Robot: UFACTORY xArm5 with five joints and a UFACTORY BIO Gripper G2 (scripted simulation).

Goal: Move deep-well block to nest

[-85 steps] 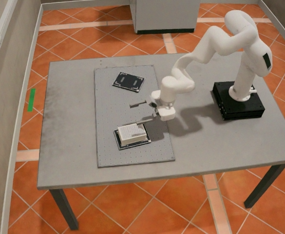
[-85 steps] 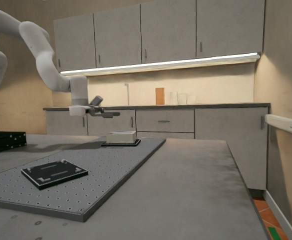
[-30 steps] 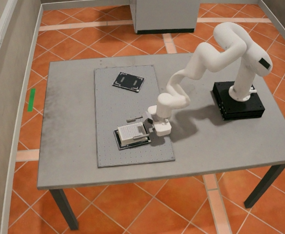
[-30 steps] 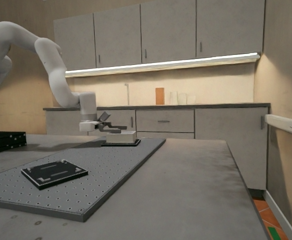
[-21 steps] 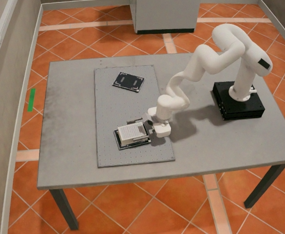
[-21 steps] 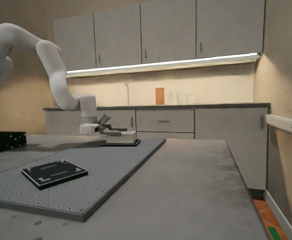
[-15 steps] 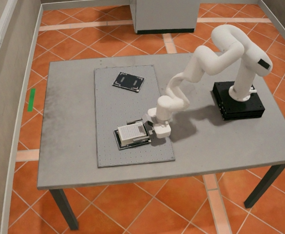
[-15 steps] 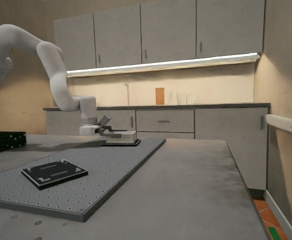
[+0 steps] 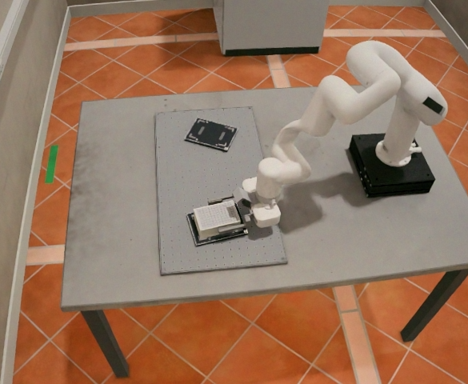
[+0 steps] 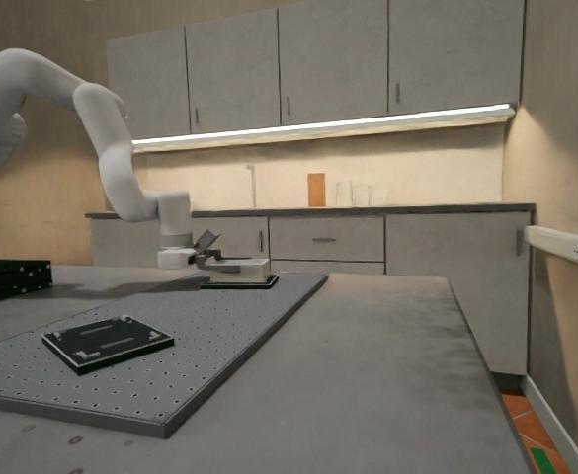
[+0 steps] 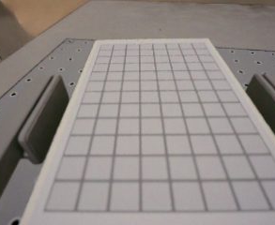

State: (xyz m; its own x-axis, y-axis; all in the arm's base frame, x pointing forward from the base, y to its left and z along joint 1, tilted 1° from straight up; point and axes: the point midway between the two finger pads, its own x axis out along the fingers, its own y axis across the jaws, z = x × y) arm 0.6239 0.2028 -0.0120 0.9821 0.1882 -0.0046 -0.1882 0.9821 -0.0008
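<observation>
Right now the white 96-well deep-well block is 1 cm ahead of my hand and 1 cm below it. Also, from my hand: black plate nest N1: 1 cm ahead, 4 cm below; then black plate nest N2: 1 cm behind, 40 cm to the right, 4 cm below.
</observation>
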